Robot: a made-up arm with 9 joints. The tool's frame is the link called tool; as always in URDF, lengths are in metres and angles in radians. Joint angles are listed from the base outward.
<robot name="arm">
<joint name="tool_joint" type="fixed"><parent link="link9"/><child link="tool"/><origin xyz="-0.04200 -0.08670 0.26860"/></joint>
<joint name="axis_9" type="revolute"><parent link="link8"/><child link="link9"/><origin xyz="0.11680 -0.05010 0.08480"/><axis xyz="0 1 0"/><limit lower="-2.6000" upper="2.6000"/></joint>
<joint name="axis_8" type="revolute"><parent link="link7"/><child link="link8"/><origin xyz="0.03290 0.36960 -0.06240"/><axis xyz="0 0 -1"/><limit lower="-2.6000" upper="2.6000"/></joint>
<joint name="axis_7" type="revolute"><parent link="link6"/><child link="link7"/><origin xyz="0.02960 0.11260 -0.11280"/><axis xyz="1 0 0"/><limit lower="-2.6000" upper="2.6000"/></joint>
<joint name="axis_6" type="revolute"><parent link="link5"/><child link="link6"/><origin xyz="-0.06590 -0.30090 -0.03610"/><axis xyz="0 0 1"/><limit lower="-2.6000" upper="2.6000"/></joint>
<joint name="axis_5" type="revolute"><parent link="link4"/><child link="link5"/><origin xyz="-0.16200 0.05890 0.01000"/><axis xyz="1 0 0"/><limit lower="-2.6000" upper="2.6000"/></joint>
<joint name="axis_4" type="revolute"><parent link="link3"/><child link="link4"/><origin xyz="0.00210 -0.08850 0.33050"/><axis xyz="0 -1 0"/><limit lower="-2.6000" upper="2.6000"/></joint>
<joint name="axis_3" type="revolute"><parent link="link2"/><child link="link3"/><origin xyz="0.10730 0.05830 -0.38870"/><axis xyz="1 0 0"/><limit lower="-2.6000" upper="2.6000"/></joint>
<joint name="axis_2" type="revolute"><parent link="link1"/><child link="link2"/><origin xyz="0.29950 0.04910 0.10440"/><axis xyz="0 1 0"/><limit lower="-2.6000" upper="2.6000"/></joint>
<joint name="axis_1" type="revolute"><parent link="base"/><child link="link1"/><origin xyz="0.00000 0.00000 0.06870"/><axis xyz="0 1 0"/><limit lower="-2.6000" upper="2.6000"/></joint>
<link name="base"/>
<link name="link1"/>
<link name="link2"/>
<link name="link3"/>
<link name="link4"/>
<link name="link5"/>
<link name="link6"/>
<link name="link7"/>
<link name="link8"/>
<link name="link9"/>
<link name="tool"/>
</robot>
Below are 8 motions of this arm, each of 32 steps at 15 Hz.
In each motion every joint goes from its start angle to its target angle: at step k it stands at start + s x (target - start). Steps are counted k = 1, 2, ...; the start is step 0. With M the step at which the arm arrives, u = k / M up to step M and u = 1 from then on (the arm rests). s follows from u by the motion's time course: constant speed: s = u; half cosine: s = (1 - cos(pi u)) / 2; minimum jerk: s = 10 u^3 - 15 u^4 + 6 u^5.
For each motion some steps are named. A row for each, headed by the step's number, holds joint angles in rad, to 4 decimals.
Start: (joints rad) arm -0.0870 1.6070 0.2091 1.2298 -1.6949 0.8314 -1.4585 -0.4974 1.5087
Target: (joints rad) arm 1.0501 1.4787 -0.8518 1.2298 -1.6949 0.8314 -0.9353 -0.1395 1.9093
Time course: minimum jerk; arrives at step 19
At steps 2, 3, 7, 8, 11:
2: -0.0757 1.6057 0.1986 1.2298 -1.6949 0.8314 -1.4533 -0.4939 1.5127
3: -0.0522 1.6031 0.1766 1.2298 -1.6949 0.8314 -1.4425 -0.4864 1.5210
7: 0.2137 1.5731 -0.0714 1.2298 -1.6949 0.8314 -1.3201 -0.4028 1.6146
8: 0.3160 1.5615 -0.1669 1.2298 -1.6949 0.8314 -1.2731 -0.3706 1.6507
11: 0.6471 1.5242 -0.4758 1.2298 -1.6949 0.8314 -1.1207 -0.2663 1.7673

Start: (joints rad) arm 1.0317 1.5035 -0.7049 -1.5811 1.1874 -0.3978 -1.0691 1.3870 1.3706
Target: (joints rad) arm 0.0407 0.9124 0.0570 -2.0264 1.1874 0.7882 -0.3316 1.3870 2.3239
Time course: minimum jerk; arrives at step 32
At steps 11, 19, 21, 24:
11: 0.8082 1.3702 -0.5331 -1.6815 1.1874 -0.1303 -0.9028 1.3870 1.5856
19: 0.3660 1.1065 -0.1931 -1.8802 1.1874 0.3988 -0.5737 1.3870 2.0109
21: 0.2642 1.0457 -0.1148 -1.9260 1.1874 0.5207 -0.4979 1.3870 2.1089
24: 0.1433 0.9736 -0.0219 -1.9803 1.1874 0.6654 -0.4079 1.3870 2.2252

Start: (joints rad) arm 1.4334 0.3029 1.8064 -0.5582 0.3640 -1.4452 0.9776 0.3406 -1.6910
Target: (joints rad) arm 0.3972 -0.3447 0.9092 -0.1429 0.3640 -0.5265 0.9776 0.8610 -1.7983
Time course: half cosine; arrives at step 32
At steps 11, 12, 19, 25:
11: 1.1595 0.1317 1.5693 -0.4484 0.3640 -1.2024 0.9776 0.4781 -1.7194
12: 1.1136 0.1030 1.5295 -0.4300 0.3640 -1.1616 0.9776 0.5012 -1.7241
19: 0.7649 -0.1149 1.2276 -0.2903 0.3640 -0.8525 0.9776 0.6763 -1.7602
25: 0.5148 -0.2712 1.0110 -0.1900 0.3640 -0.6308 0.9776 0.8019 -1.7861

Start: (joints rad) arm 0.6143 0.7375 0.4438 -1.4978 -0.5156 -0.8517 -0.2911 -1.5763 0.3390
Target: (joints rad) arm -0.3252 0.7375 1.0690 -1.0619 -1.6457 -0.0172 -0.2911 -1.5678 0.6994
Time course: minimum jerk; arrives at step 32
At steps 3, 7, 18, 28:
3: 0.6076 0.7375 0.4483 -1.4947 -0.5237 -0.8458 -0.2911 -1.5762 0.3416
7: 0.5454 0.7375 0.4896 -1.4658 -0.5985 -0.7905 -0.2911 -1.5757 0.3654
18: 0.0356 0.7375 0.8289 -1.2293 -1.2117 -0.3377 -0.2911 -1.5711 0.5610
28: -0.3101 0.7375 1.0590 -1.0689 -1.6276 -0.0306 -0.2911 -1.5679 0.6936

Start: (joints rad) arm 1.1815 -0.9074 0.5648 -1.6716 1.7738 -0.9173 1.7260 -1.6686 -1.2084
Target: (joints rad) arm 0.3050 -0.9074 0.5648 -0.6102 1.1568 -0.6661 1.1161 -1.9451 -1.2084
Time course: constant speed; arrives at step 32
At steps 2, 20, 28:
2: 1.1267 -0.9074 0.5648 -1.6053 1.7352 -0.9016 1.6879 -1.6859 -1.2084
20: 0.6337 -0.9074 0.5648 -1.0082 1.3882 -0.7603 1.3448 -1.8414 -1.2084
28: 0.4146 -0.9074 0.5648 -0.7429 1.2339 -0.6975 1.1923 -1.9105 -1.2084

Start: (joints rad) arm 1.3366 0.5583 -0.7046 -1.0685 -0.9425 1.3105 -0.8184 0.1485 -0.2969
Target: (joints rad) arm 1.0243 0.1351 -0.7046 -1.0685 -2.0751 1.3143 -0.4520 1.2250 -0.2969
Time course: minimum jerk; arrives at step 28
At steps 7, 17, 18, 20, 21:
7: 1.3043 0.5145 -0.7046 -1.0685 -1.0597 1.3109 -0.7805 0.2599 -0.2969
17: 1.1196 0.2642 -0.7046 -1.0685 -1.7295 1.3131 -0.5638 0.8965 -0.2969
18: 1.1012 0.2394 -0.7046 -1.0685 -1.7961 1.3134 -0.5423 0.9598 -0.2969
20: 1.0695 0.1963 -0.7046 -1.0685 -1.9112 1.3138 -0.5050 1.0692 -0.2969
21: 1.0566 0.1789 -0.7046 -1.0685 -1.9579 1.3139 -0.4899 1.1136 -0.2969

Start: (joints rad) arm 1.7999 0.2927 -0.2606 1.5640 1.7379 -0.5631 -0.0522 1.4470 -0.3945
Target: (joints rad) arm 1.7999 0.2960 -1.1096 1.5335 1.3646 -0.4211 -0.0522 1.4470 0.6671
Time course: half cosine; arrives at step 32
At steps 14, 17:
14: 1.7999 0.2940 -0.6023 1.5517 1.5877 -0.5060 -0.0522 1.4470 0.0327
17: 1.7999 0.2945 -0.7267 1.5473 1.5330 -0.4851 -0.0522 1.4470 0.1883

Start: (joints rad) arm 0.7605 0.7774 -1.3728 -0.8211 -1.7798 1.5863 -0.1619 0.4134 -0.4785
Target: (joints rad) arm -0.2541 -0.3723 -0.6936 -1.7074 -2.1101 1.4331 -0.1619 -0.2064 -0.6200
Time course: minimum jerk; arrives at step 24
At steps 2, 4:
2: 0.7553 0.7716 -1.3693 -0.8256 -1.7815 1.5855 -0.1619 0.4102 -0.4792
4: 0.7245 0.7366 -1.3487 -0.8526 -1.7915 1.5809 -0.1619 0.3914 -0.4835

